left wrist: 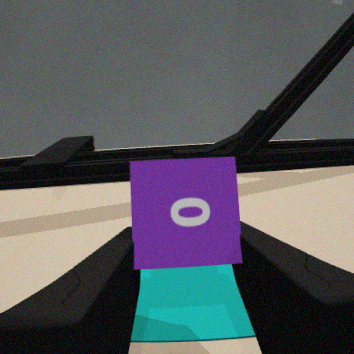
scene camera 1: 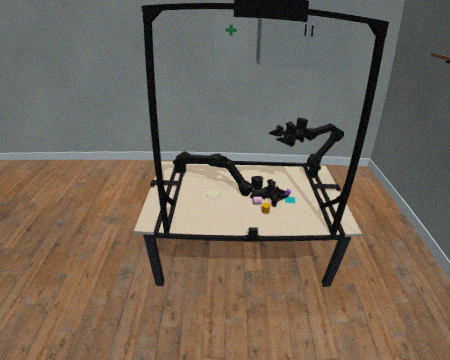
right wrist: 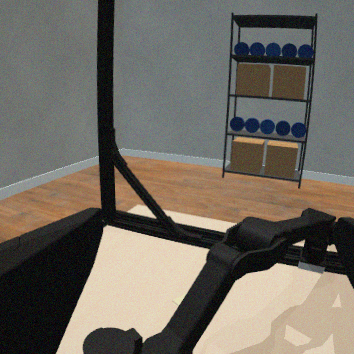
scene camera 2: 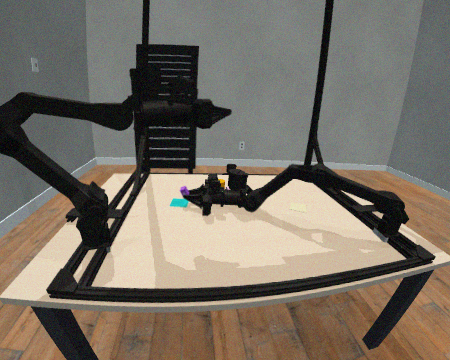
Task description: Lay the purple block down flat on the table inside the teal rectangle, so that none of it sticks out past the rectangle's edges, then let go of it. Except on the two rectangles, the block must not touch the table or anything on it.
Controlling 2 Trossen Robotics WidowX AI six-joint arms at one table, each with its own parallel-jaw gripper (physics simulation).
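Places are measured from the left arm's base along level axes (x back, y right, z up), in millimetres.
Where they show: left gripper, between the fingertips: [left wrist: 183, 235] [scene camera 1: 288, 194] [scene camera 2: 183, 194]; right gripper, between the fingertips: [scene camera 1: 272, 136] [right wrist: 222, 225] [scene camera 2: 222, 110]; left arm's base, origin of its link: [scene camera 1: 180, 170] [right wrist: 312, 257] [scene camera 2: 387, 231]; right arm's base, origin of its link: [scene camera 1: 312, 175] [scene camera 2: 96, 241].
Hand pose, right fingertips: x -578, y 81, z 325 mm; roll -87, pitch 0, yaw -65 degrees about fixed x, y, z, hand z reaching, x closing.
Each offset is from my right fingertips to the top centre of the thing. "spot": to the spot under its first point.
My left gripper [scene camera 1: 286, 193] [scene camera 2: 187, 192] [left wrist: 183, 235] is shut on the purple block {dy +129, dx -116, dz -278 mm} [scene camera 1: 288, 192] [scene camera 2: 184, 190] [left wrist: 185, 212]. It holds the block low over the table, just above the teal rectangle {spot: dy +139, dx -138, dz -343 mm} [scene camera 1: 290, 200] [scene camera 2: 178, 203] [left wrist: 191, 303]. In the left wrist view the block's face bears a grey "0" and the teal rectangle lies right under it between the fingers. My right gripper [scene camera 1: 273, 133] [scene camera 2: 225, 113] is open and empty, raised high above the table's far right side in scene camera 1.
A pink cylinder {dy +194, dx +63, dz -298 mm} [scene camera 1: 257, 200] and an orange cylinder {dy +260, dx +14, dz -299 mm} [scene camera 1: 266, 208] [scene camera 2: 221, 183] stand close beside the left gripper. A pale yellow rectangle {spot: dy +136, dx +323, dz -343 mm} [scene camera 1: 213, 194] [scene camera 2: 298, 207] lies on the table. A black frame [scene camera 1: 151, 107] surrounds the table. A shelf rack [right wrist: 230, 105] stands by the wall.
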